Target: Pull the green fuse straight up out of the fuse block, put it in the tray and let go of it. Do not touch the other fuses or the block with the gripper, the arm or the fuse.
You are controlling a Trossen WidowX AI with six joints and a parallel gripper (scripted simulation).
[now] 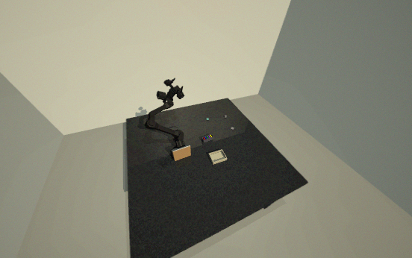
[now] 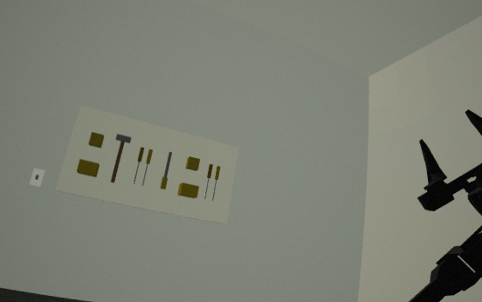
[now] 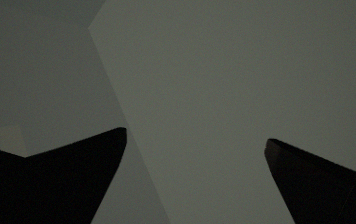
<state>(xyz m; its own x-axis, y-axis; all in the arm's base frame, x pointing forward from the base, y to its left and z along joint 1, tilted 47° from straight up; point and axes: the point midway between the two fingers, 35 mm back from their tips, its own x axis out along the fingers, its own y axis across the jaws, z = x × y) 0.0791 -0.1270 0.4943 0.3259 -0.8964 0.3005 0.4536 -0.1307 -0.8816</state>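
The green fuse lies 49 cm below my gripper tip, 25 cm to the right of it and 14 cm ahead of it. Also, from my gripper tip: red fuse 49 cm below, 25 cm to the right, 10 cm ahead; purple fuse 49 cm below, 25 cm to the right, 16 cm ahead; blue fuse 49 cm below, 25 cm to the right, 12 cm ahead.
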